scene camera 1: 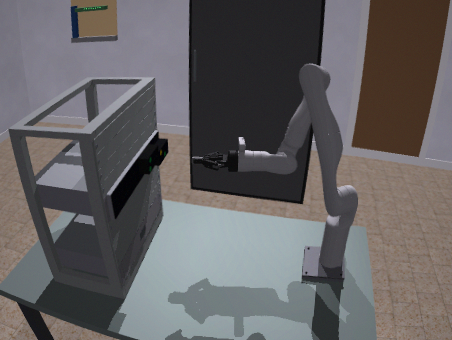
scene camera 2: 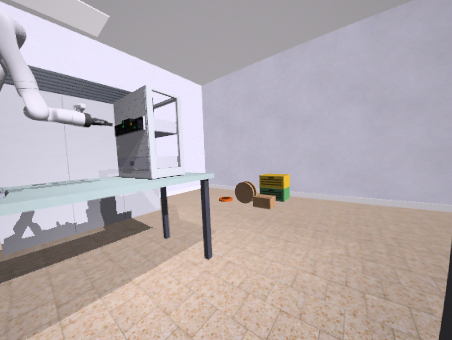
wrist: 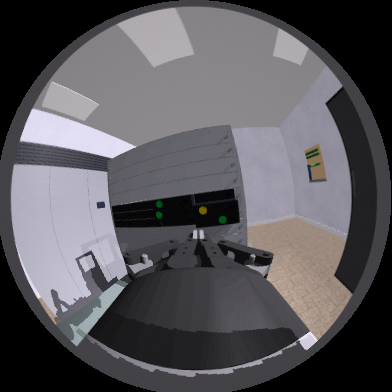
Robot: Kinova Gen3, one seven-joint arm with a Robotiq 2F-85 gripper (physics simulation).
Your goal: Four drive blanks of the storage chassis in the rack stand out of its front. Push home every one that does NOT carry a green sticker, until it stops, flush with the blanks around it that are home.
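Frame: origin at the arm's base, x right, y back, z down, level; centimetres.
Seen in the pictures: gripper, fingertip midpoint: [scene camera 1: 191, 160] [scene camera 2: 112, 124] [wrist: 197, 235]; arm's base, link origin: [scene camera 1: 330, 259].
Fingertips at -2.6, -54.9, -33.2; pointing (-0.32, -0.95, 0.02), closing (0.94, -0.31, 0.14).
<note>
Offsets run from my fingertips to a thing's middle, as dx, dy, dz. "pt": to the spot under its first point. Level surfaces: height alone.
The storage chassis @(pt -28.9, -9.8, -1.4) [scene camera 1: 124, 193] [wrist: 135, 214] is a wide black band across the front of the grey rack [scene camera 1: 102, 225] [scene camera 2: 150, 155] [wrist: 170, 172]. In the wrist view, two green stickers [wrist: 159, 204] [wrist: 159, 215] sit one above the other left of centre. At the right, a yellow sticker @(-2.1, -11.1, -2.1) [wrist: 203, 210] and a green sticker @(+2.3, -11.9, +0.8) [wrist: 222, 219] are on black blank faces that stand out below a dark, set-back strip @(pt +0.5, -15.1, -4.7) [wrist: 214, 196]. The exact edges between these blanks are hard to tell. My gripper [scene camera 1: 195, 160] [scene camera 2: 111, 124] [wrist: 197, 235] is shut and empty, in front of the rack and apart from the blanks.
The rack stands on a pale green table @(dz +35.9) [scene camera 1: 225, 235] [scene camera 2: 75, 192], with grey shelf units inside it. A black cabinet [scene camera 1: 255, 100] stands behind the arm. Yellow and green crates [scene camera 2: 274, 181], a brown box [scene camera 2: 264, 201] and an orange ring are on the floor beyond the table.
</note>
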